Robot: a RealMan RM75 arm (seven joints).
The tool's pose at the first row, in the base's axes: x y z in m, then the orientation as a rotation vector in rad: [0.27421, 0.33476, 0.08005, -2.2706, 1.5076, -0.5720]
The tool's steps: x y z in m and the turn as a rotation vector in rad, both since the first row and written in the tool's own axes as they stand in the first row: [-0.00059, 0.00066, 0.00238, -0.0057, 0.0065, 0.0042]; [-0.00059, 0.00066, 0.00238, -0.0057, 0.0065, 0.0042]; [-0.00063, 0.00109, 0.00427, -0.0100, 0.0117, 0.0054]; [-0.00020, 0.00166, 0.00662, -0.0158, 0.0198, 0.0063]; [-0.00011, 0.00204, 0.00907, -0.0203, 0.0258, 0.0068]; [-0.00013, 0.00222, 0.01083, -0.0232, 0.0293, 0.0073]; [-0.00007, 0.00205, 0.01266, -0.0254, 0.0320, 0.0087]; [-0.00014, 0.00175, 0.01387, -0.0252, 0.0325, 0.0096]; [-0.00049, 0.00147, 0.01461, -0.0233, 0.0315, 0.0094]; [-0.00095, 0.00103, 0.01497, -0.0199, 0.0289, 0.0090]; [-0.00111, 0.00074, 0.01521, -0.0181, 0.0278, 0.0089]
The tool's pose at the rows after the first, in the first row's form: [0.27471, 0.33523, 0.07760, -2.2714, 1.5186, -0.5752]; [0.27471, 0.33523, 0.07760, -2.2714, 1.5186, -0.5752]; [0.27533, 0.33524, 0.07577, -2.2738, 1.5250, -0.5785]; [0.27624, 0.33479, 0.07353, -2.2777, 1.5333, -0.5845]; [0.27723, 0.33474, 0.07126, -2.2808, 1.5395, -0.5888]; [0.27799, 0.33481, 0.06966, -2.2826, 1.5435, -0.5912]; [0.27908, 0.33495, 0.06819, -2.2831, 1.5476, -0.5927]; [0.27991, 0.33520, 0.06729, -2.2822, 1.5487, -0.5932]; [0.28039, 0.33568, 0.06675, -2.2809, 1.5468, -0.5932]; [0.28076, 0.33630, 0.06660, -2.2786, 1.5430, -0.5923]; [0.28105, 0.33657, 0.06652, -2.2773, 1.5413, -0.5921]
